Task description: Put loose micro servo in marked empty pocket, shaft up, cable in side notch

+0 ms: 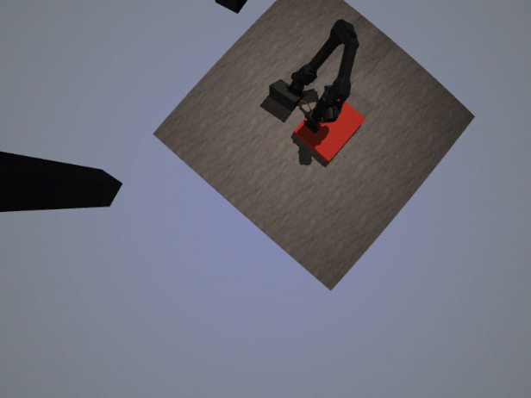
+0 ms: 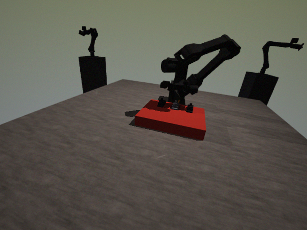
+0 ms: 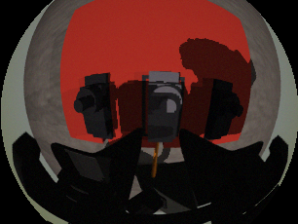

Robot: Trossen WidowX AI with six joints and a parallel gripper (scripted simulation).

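Now: the red deck 12 cm ahead of my gripper tip, 4 cm below it and 2 cm to the right of it.
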